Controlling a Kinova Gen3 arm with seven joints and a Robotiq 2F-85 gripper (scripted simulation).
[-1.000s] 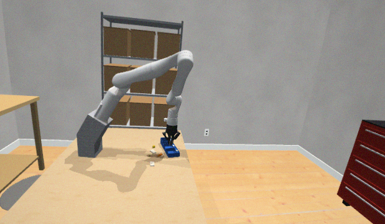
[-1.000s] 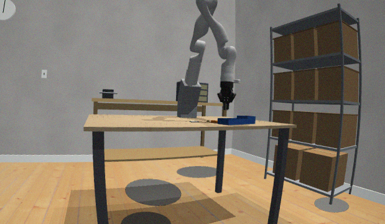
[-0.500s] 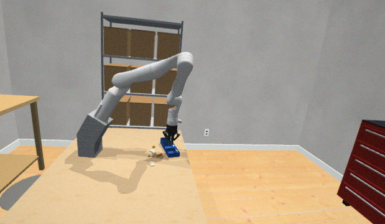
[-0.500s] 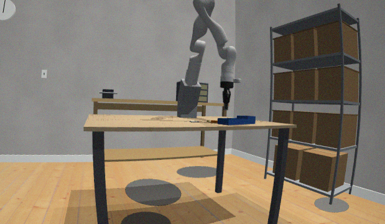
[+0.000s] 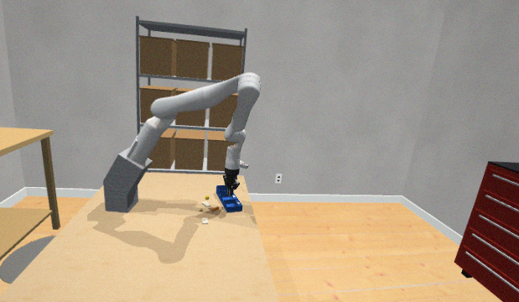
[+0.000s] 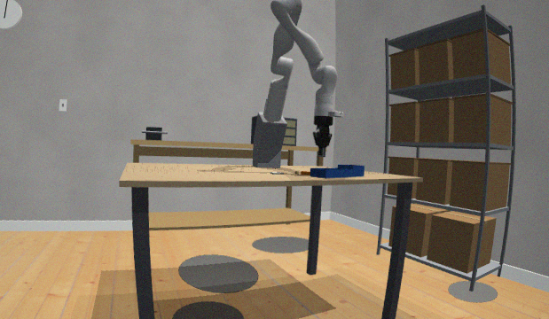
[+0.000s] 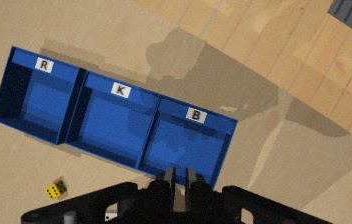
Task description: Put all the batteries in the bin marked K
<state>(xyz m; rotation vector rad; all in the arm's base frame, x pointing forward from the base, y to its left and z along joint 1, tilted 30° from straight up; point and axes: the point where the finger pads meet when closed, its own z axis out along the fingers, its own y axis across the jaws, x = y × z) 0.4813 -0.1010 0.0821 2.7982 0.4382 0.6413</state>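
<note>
The blue bin is 8 cm to the left of my hand, 7 cm below it and 2 cm ahead of it. Round my hand: orange battery: 9 cm below, 8 cm behind; round black-and-yellow thing: 15 cm behind, 9 cm below, 1 cm to the left; yellow die: 14 cm to the left, 9 cm below, 9 cm behind.
</note>
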